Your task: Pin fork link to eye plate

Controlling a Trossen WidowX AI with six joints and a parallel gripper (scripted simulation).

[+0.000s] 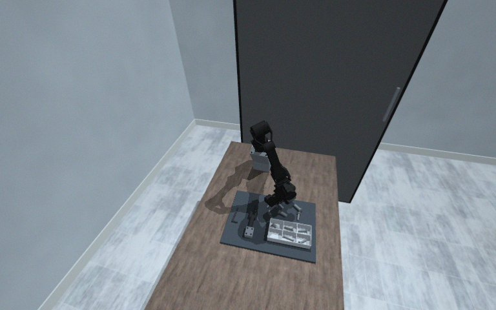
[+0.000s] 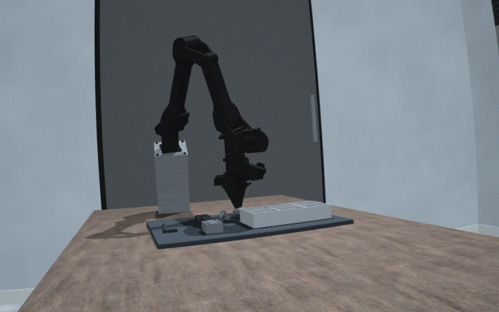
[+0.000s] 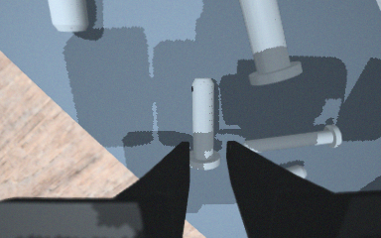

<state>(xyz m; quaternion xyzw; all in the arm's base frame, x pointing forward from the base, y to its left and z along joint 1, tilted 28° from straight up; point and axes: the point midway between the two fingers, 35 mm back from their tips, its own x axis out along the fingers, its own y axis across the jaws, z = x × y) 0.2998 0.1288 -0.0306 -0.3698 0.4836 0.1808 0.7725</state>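
My hand is 1 cm short of the pale grey pin, 1 cm to the right of it and 5 cm above it. Also, from my hand: dark eye plate 11 cm ahead, 14 cm to the right, 4 cm below; dark mat 11 cm ahead, 4 cm to the right, 6 cm below; white parts box 18 cm ahead, 6 cm to the left, 5 cm below.
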